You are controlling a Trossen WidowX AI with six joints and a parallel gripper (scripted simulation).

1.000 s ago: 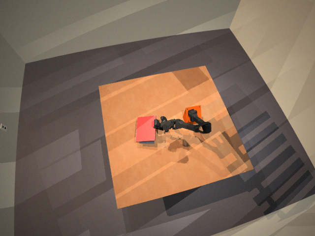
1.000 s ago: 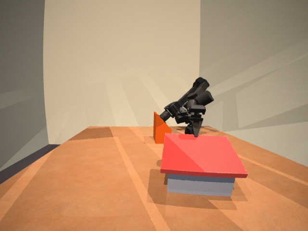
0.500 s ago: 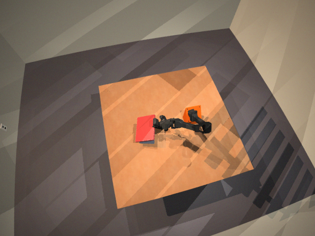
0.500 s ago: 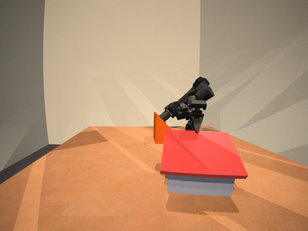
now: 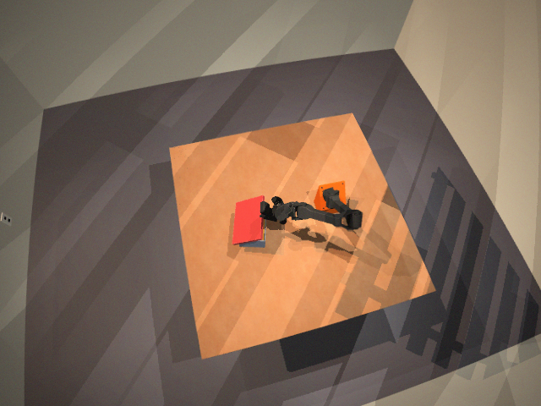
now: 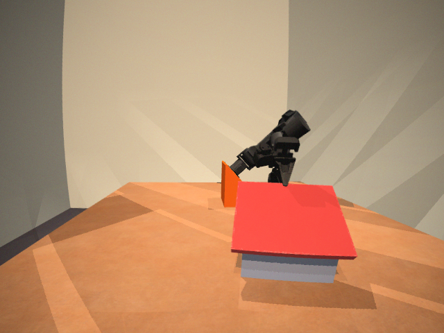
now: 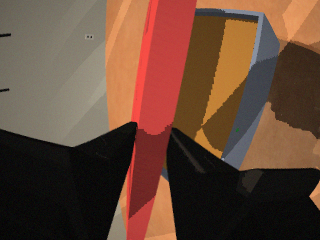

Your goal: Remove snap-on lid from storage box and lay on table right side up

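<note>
Now: the red lid 70 mm ahead of my gripper tip, 20 mm to the right of it and 40 mm below it. Round my gripper tip: grey storage box: 40 mm ahead, 10 mm to the right, 130 mm below.
</note>
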